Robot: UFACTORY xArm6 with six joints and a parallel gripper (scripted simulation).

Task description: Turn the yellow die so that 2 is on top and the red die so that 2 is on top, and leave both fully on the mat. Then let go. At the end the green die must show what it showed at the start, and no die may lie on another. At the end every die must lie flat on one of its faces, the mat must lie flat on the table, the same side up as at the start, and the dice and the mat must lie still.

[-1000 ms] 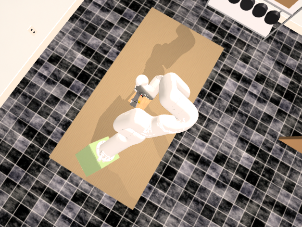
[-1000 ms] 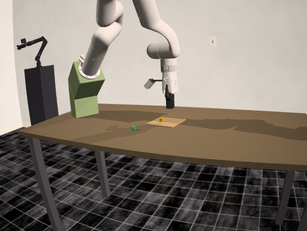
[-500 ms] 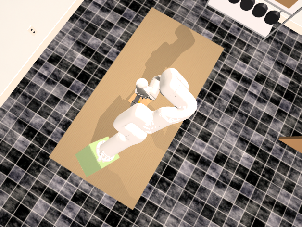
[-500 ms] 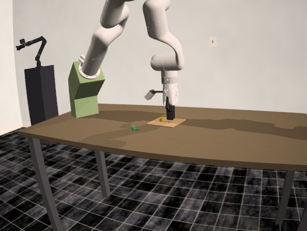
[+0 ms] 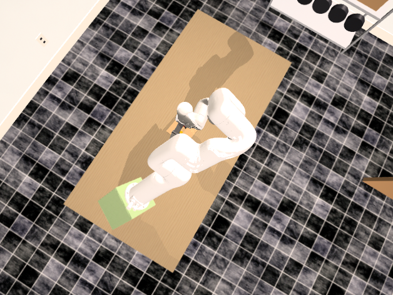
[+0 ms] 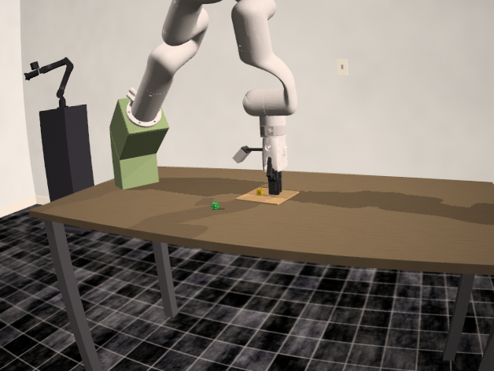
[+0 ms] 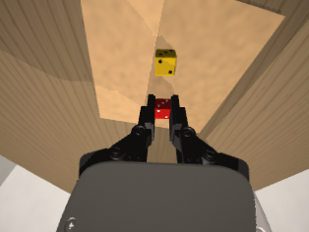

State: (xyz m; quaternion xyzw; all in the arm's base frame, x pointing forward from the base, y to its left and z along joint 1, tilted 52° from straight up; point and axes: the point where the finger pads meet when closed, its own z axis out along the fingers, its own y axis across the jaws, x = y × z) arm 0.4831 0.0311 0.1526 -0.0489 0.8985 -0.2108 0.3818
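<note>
Now: the red die 10 mm below my hand. The rest, counted from my hand: green die: 140 mm behind, 130 mm to the right, 20 mm below; then tan mat: 30 mm below, 20 mm behind; then yellow die: 50 mm behind, 20 mm below.
</note>
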